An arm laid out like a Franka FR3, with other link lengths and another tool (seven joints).
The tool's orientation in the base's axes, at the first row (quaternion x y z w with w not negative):
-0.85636, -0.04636, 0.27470, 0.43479
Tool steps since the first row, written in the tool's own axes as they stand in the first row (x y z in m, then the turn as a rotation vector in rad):
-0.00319, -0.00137, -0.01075, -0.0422, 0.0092, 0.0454
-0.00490, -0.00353, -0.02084, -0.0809, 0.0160, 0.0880
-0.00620, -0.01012, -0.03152, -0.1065, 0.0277, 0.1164
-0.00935, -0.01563, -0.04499, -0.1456, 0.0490, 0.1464
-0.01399, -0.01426, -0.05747, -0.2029, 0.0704, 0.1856
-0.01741, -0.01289, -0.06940, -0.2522, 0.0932, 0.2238
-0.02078, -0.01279, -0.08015, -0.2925, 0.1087, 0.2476
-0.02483, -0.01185, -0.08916, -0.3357, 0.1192, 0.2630
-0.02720, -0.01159, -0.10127, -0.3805, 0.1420, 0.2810
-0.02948, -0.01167, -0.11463, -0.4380, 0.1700, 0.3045
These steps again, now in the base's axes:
0.00301, -0.00790, 0.00749, -0.0603, 0.0135, -0.0103
0.00707, -0.01437, 0.01464, -0.1158, 0.0277, -0.0190
0.01248, -0.01839, 0.02531, -0.1538, 0.0327, -0.0303
0.01757, -0.02568, 0.03725, -0.2056, 0.0287, -0.0441
0.01981, -0.03698, 0.04407, -0.2774, 0.0254, -0.0544
0.02280, -0.04749, 0.05010, -0.3422, 0.0231, -0.0687
0.02543, -0.05636, 0.05654, -0.3909, 0.0178, -0.0745
0.02646, -0.06471, 0.06180, -0.4369, 0.0087, -0.0713
0.03060, -0.07433, 0.06832, -0.4876, -0.0067, -0.0780
0.03551, -0.08462, 0.07566, -0.5527, -0.0254, -0.0859

